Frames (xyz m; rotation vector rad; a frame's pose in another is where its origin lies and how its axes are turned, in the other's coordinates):
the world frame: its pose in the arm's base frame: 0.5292 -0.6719 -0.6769 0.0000 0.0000 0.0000
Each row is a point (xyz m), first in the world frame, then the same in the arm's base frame.
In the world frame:
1: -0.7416 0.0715 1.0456
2: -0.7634 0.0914 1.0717
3: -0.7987 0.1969 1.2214
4: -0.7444 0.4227 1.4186
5: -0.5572 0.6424 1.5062
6: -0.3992 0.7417 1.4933
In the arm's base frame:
1: -0.2124 -0.6004 0.3687
2: -0.2342 -0.5805 0.3948
3: -0.2695 -0.4750 0.5445
4: -0.2152 -0.2492 0.7417
5: -0.0280 -0.0295 0.8293
6: 0.1300 0.0698 0.8164

